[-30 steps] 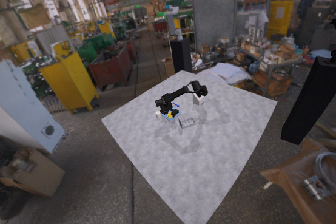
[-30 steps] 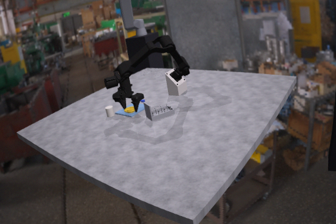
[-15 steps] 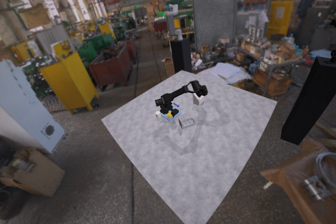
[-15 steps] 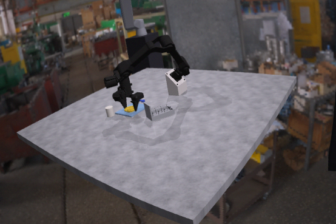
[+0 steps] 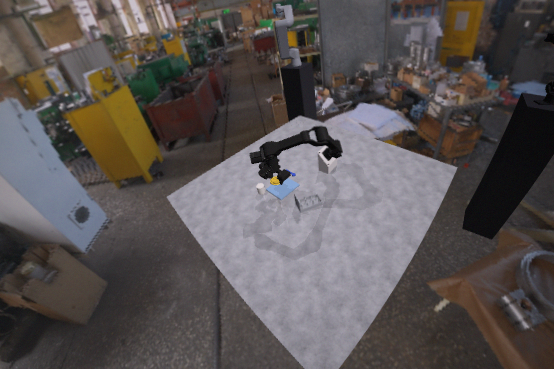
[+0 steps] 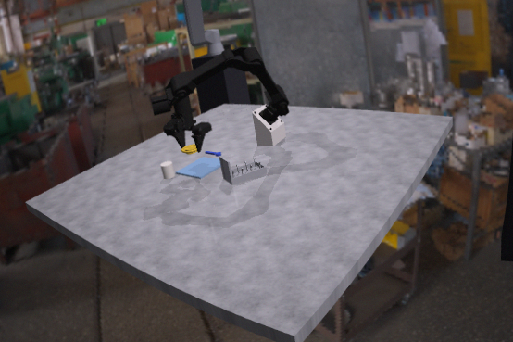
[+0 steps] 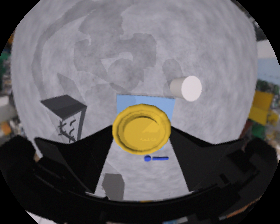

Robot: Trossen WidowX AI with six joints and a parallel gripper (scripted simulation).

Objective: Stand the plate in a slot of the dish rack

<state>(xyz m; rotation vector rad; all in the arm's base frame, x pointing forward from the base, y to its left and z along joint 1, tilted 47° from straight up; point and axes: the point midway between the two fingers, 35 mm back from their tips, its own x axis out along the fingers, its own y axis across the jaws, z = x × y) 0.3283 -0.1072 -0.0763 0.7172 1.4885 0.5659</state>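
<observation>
Right now the dish rack is 19 cm to the left of my gripper tip, 6 cm below it and 2 cm behind it. Round my gripper tip: yellow plate (1 cm above); light blue mat (8 cm below, 4 cm behind, 1 cm to the right); white cup (9 cm to the right, 6 cm below, 5 cm ahead).
</observation>
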